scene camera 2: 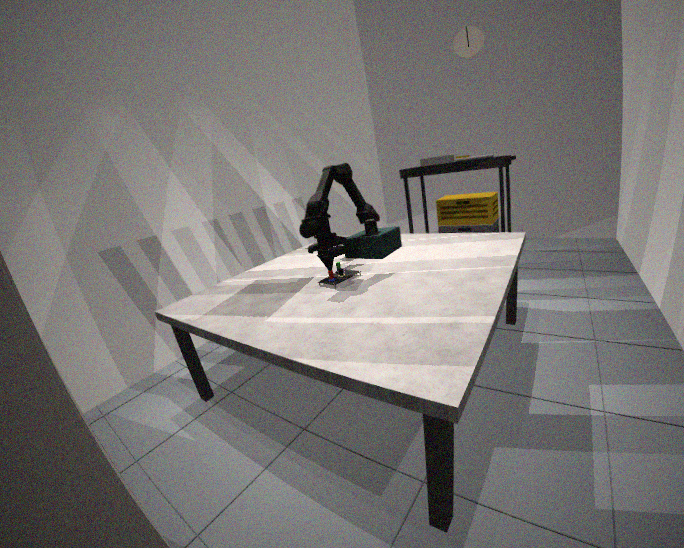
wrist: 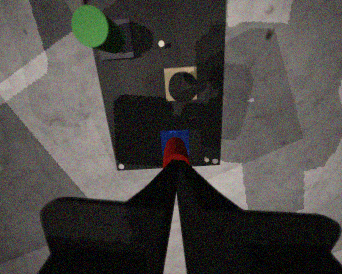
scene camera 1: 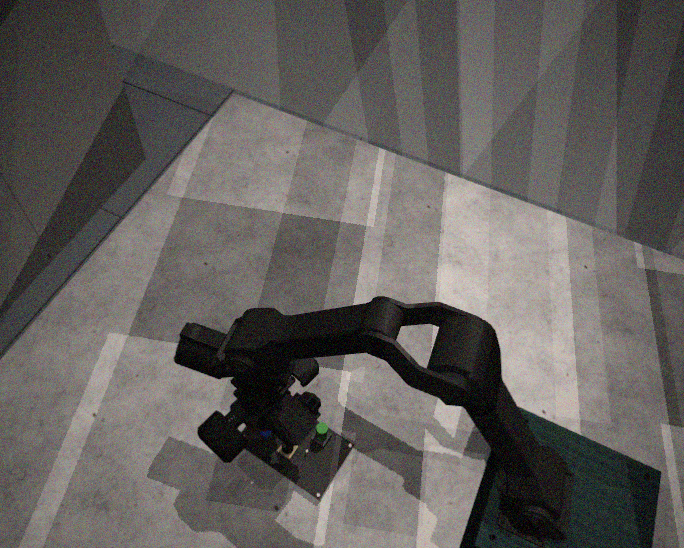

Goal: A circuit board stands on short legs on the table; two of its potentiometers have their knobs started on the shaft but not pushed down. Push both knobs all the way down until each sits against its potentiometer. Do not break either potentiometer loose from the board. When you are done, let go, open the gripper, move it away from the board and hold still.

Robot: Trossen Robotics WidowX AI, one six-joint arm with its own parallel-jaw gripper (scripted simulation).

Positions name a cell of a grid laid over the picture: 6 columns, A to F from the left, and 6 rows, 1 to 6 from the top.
In view: the gripper (scene camera 1: C5) and a green knob (wrist: B1).
The gripper also shows in scene camera 2 (scene camera 2: C3) and in the wrist view (wrist: D4).
